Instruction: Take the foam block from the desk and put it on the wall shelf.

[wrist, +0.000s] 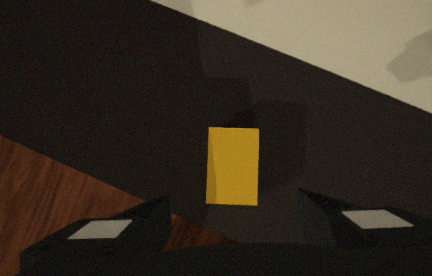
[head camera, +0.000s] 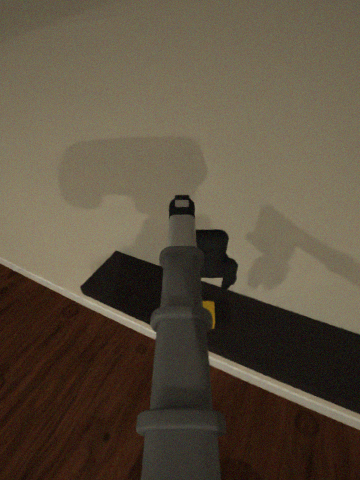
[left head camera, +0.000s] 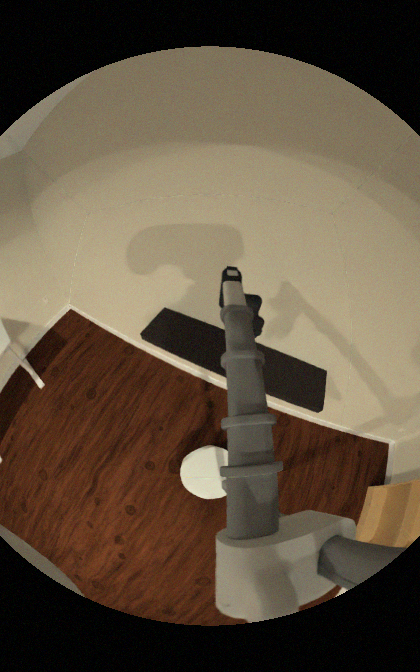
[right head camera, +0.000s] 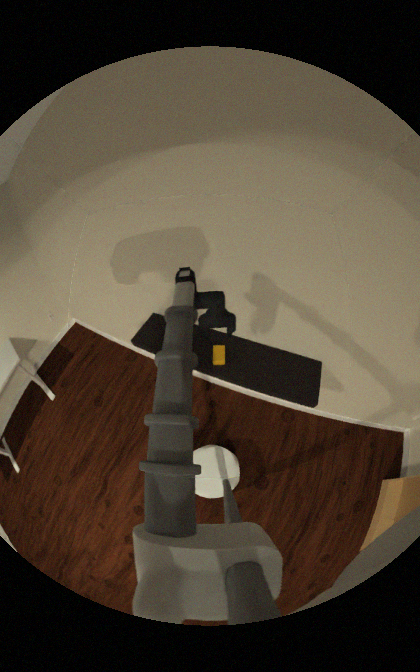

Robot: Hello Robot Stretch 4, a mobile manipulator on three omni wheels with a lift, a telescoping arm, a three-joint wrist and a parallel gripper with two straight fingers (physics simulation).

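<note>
The yellow foam block [head camera: 209, 314] [right head camera: 219, 355] [wrist: 233, 166] rests on the dark wall shelf [head camera: 285, 345] [left head camera: 295, 377] [right head camera: 280, 370] [wrist: 100, 90]. In the left head camera view the arm hides the block. My gripper [wrist: 233, 210] is open, its two fingertips wide apart at the bottom of the wrist view. It is raised above the shelf, and the block lies apart from both fingers. In the head camera view the gripper's dark body shows to the right of the arm's end, over the shelf's back edge. The desk cannot be made out for certain.
The beige wall [head camera: 150, 90] stands behind the shelf. A round white object [left head camera: 205, 472] [right head camera: 217, 471] is below, beside the arm. A white piece of furniture with legs [left head camera: 30, 370] [right head camera: 40, 382] is at the left. A light wooden piece [left head camera: 392, 515] [right head camera: 395, 505] is at the lower right.
</note>
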